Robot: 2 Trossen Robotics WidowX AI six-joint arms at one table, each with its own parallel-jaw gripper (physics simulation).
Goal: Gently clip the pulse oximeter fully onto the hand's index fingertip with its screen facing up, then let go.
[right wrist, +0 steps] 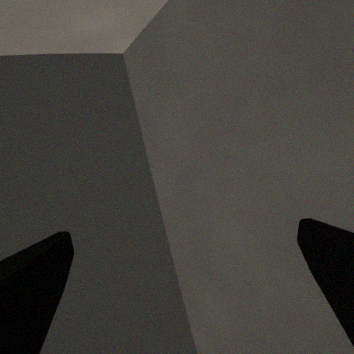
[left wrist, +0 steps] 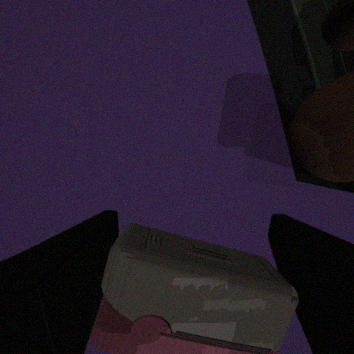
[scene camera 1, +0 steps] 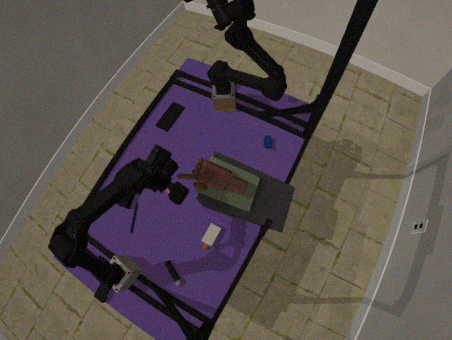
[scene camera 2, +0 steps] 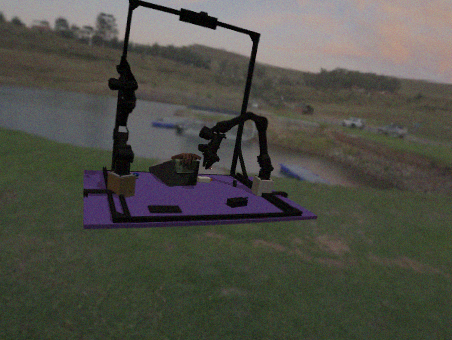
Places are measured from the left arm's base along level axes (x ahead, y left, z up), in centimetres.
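Where they show: left gripper, fingertip midpoint: (left wrist: 194,223) (scene camera 1: 173,183) (scene camera 2: 204,167); right gripper, fingertip midpoint: (right wrist: 186,236) (scene camera 2: 124,61); left arm's base, link origin: (scene camera 1: 115,273) (scene camera 2: 264,178); right arm's base, link origin: (scene camera 1: 223,88) (scene camera 2: 122,173).
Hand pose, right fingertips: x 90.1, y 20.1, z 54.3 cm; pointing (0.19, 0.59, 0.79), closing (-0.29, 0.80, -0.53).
Things, the pixels of their centre, and the offset from my right fingertips.
- pulse oximeter, body centre: (left wrist: 191,298) (scene camera 1: 168,186) dx -51.7, dy -18.1, dz -48.8 cm
- white box, body centre: (scene camera 1: 210,237) (scene camera 2: 205,179) dx -57.3, dy -38.8, dz -63.4 cm
- blue item, body centre: (scene camera 1: 267,142) dx -11.0, dy -34.9, dz -63.2 cm
- black slab, body centre: (scene camera 2: 164,209) (scene camera 1: 170,116) dx -24.5, dy +11.1, dz -64.4 cm
- black tube, body centre: (scene camera 1: 173,272) dx -77.4, dy -35.5, dz -63.5 cm
- thin rod, body centre: (scene camera 1: 134,216) dx -70.6, dy -7.3, dz -64.4 cm
- black box, body centre: (scene camera 1: 127,195) (scene camera 2: 237,202) dx -65.2, dy +1.1, dz -63.1 cm
My left gripper (scene camera 1: 173,191) (scene camera 2: 210,165) (left wrist: 194,223) is shut on the pulse oximeter (left wrist: 200,285) (scene camera 1: 168,190), a grey-white and pink block seen between its fingers in the left wrist view. It holds the oximeter above the mat, apart from the hand. Its screen cannot be made out. The brown hand (scene camera 1: 215,177) (scene camera 2: 186,156) (left wrist: 327,130) lies on a padded stand. Its index finger (scene camera 1: 187,176) points left in scene camera 1, just above the gripper in the picture. My right gripper (right wrist: 186,236) is open and empty, raised far from the hand.
The dark stand (scene camera 1: 280,200) bears the hand. A white box (scene camera 1: 211,234) with an orange end, a blue item (scene camera 1: 268,142), a black slab (scene camera 1: 170,117), a black tube (scene camera 1: 173,271) and a thin rod (scene camera 1: 134,217) lie around it. A black box (scene camera 2: 237,201) is near the left arm.
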